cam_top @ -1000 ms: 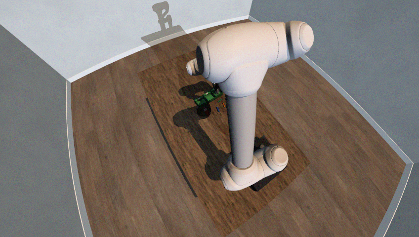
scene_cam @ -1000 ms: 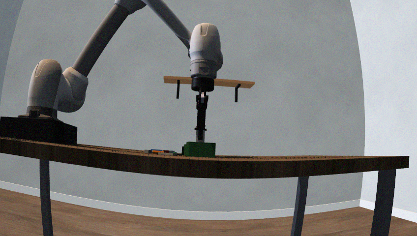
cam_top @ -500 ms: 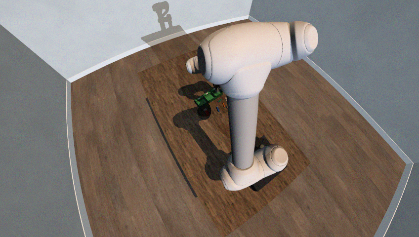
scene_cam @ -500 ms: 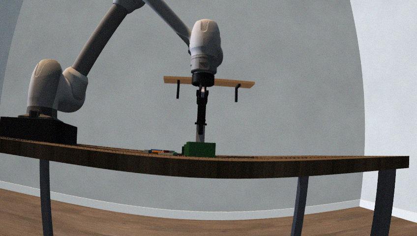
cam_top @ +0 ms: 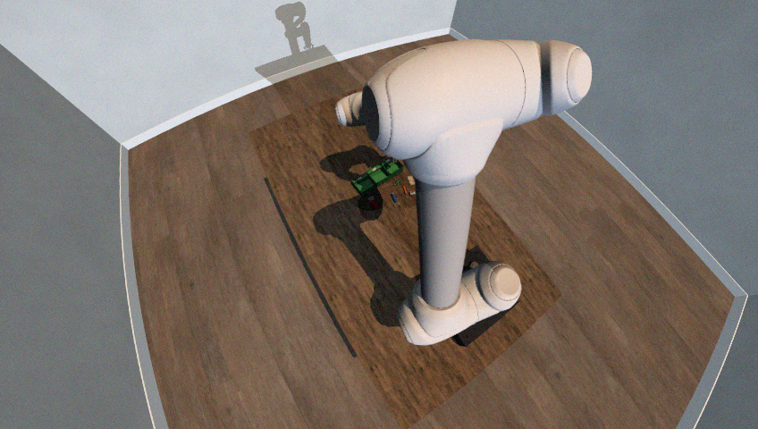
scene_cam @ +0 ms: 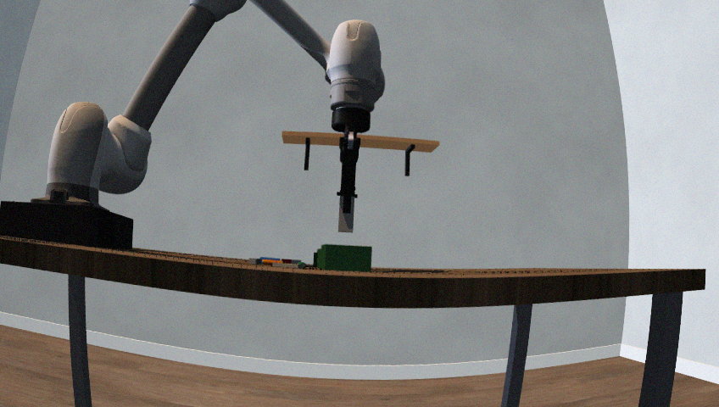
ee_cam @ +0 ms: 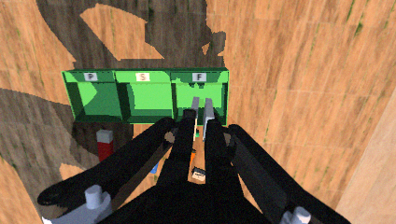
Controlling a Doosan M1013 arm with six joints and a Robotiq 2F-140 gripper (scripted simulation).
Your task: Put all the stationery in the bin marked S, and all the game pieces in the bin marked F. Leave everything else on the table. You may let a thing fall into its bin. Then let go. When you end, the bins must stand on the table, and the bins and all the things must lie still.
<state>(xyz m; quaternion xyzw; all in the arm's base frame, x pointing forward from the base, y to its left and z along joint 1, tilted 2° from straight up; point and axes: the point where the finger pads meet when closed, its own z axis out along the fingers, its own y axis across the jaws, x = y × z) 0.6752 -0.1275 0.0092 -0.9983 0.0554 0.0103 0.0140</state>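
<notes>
Right now my hand is 90 mm to the right of the green bin and 80 mm above it. From my hand the other things lie so: white domino: 110 mm behind, 40 mm to the right, 100 mm below; orange piece: 140 mm behind, 20 mm to the left, 100 mm below; green cylinder: 80 mm behind, 30 mm to the left, 100 mm below.
</notes>
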